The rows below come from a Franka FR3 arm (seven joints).
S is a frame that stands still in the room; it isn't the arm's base.
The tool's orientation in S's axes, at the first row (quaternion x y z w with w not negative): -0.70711, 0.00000, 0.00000, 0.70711
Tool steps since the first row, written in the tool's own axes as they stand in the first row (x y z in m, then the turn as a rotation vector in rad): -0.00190, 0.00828, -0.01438, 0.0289, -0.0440, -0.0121; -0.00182, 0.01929, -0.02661, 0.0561, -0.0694, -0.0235; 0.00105, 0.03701, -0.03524, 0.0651, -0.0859, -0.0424; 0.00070, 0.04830, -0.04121, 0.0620, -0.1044, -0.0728; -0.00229, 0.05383, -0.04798, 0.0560, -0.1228, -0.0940; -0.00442, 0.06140, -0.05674, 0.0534, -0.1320, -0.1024
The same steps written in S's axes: -0.00190, -0.01438, -0.00828, 0.0289, -0.0121, 0.0440; -0.00182, -0.02661, -0.01929, 0.0561, -0.0235, 0.0694; 0.00105, -0.03524, -0.03701, 0.0651, -0.0424, 0.0859; 0.00070, -0.04121, -0.04830, 0.0620, -0.0728, 0.1044; -0.00229, -0.04798, -0.05383, 0.0560, -0.0940, 0.1228; -0.00442, -0.05674, -0.06140, 0.0534, -0.1024, 0.1320
